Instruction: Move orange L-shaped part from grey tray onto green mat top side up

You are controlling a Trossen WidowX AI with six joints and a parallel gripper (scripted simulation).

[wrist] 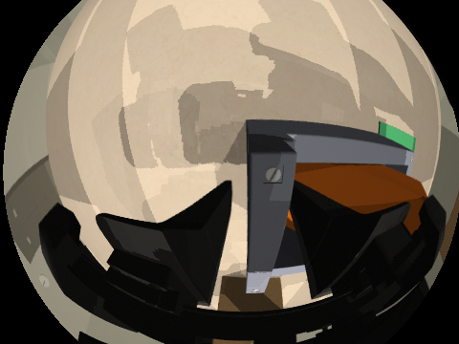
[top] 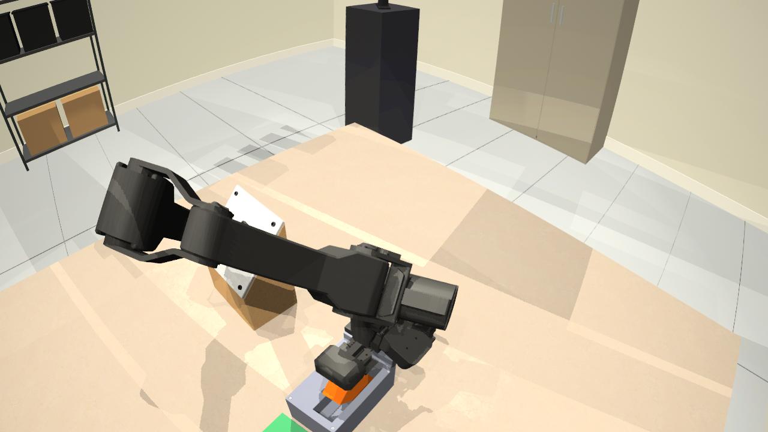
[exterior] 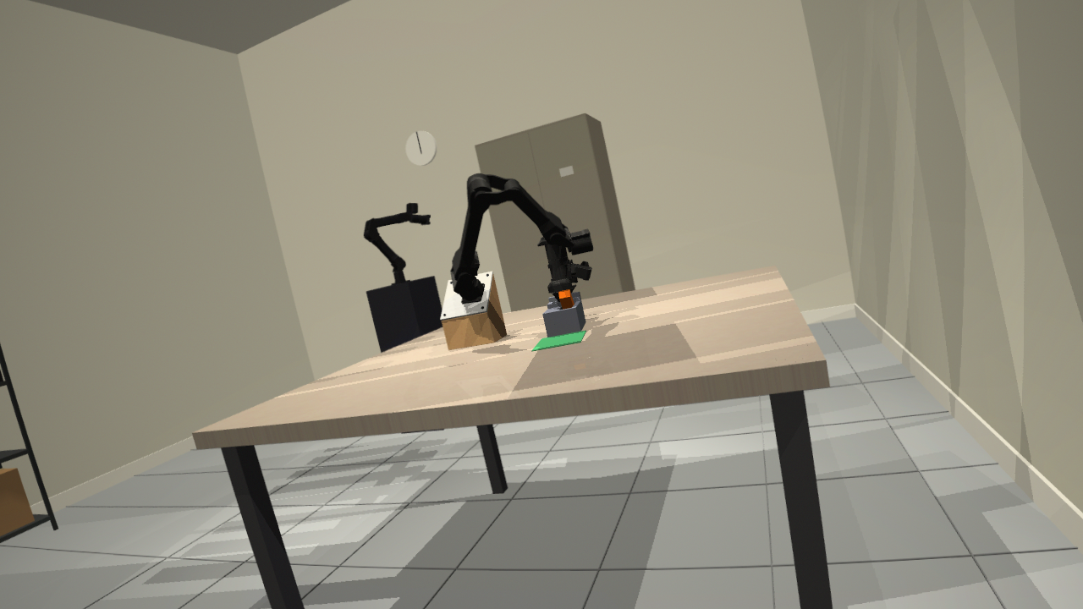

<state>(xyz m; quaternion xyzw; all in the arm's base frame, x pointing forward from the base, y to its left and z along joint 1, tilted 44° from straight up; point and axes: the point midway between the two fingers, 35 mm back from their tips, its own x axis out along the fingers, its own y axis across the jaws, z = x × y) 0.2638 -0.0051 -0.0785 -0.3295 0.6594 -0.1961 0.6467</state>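
My gripper tip is 50 mm to the left of the orange L-shaped part and 10 mm below it. From my gripper tip the other things lie so: green mat (220 mm to the right, 50 mm below, 40 mm ahead).
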